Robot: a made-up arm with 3 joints. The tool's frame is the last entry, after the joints.
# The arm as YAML. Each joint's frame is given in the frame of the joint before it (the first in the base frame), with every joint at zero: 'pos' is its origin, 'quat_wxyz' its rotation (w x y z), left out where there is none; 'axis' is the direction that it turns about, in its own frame. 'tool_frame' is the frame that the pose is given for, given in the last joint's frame.
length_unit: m
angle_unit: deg
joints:
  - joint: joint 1
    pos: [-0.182, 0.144, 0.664]
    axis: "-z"
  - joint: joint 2
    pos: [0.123, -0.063, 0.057]
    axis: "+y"
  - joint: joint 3
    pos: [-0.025, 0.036, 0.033]
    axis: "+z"
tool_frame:
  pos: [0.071, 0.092, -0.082]
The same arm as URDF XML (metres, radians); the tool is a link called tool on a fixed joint. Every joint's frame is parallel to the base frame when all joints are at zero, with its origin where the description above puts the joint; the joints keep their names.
<robot name="arm">
<joint name="tool_fixed" type="fixed"><parent link="link3"/><child link="tool"/><origin xyz="0.071 0.092 -0.082" rpy="0 0 0"/></joint>
<joint name="joint 3" type="continuous"><parent link="link2"/><child link="link3"/><origin xyz="-0.025 0.036 0.033" rpy="0 0 0"/><axis xyz="0 0 1"/></joint>
<joint name="joint 2" type="continuous"><parent link="link1"/><child link="link2"/><origin xyz="0.123 -0.063 0.057" rpy="0 0 0"/><axis xyz="0 1 0"/></joint>
<joint name="joint 1" type="continuous"><parent link="base_link"/><child link="link1"/><origin xyz="-0.182 0.144 0.664" rpy="0 0 0"/><axis xyz="0 0 -1"/></joint>
<link name="base_link"/>
<link name="link1"/>
<link name="link2"/>
<link name="link3"/>
<link name="tool"/>
</robot>

